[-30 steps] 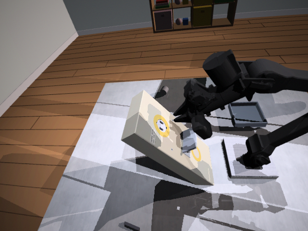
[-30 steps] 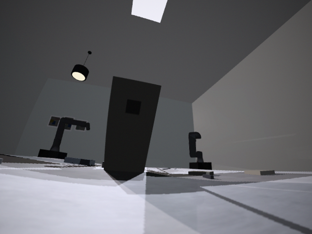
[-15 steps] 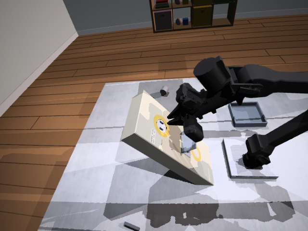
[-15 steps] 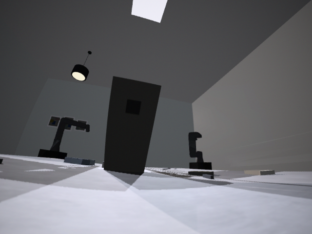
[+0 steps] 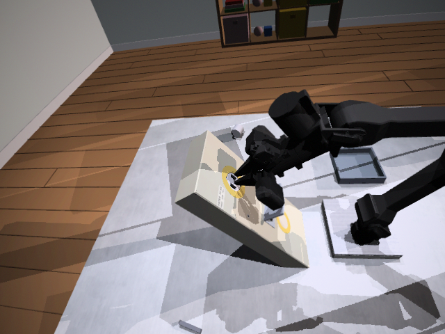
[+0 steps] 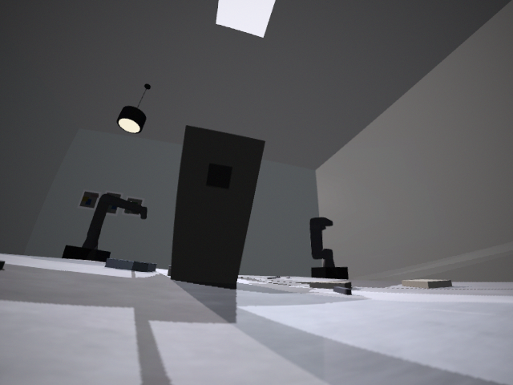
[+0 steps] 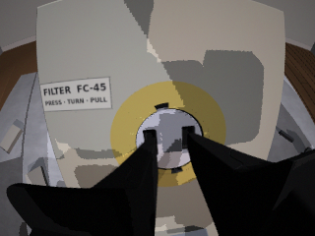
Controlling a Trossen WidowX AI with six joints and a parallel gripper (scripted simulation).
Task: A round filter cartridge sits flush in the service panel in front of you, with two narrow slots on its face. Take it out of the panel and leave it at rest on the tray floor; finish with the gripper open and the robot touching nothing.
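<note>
The round filter cartridge is 2 cm below my gripper tip and 2 cm ahead of it. Round my gripper tip: grey tray: 39 cm behind, 29 cm to the right, 27 cm below; small grey cylinder: 50 cm to the right, 26 cm below, 5 cm ahead.
</note>
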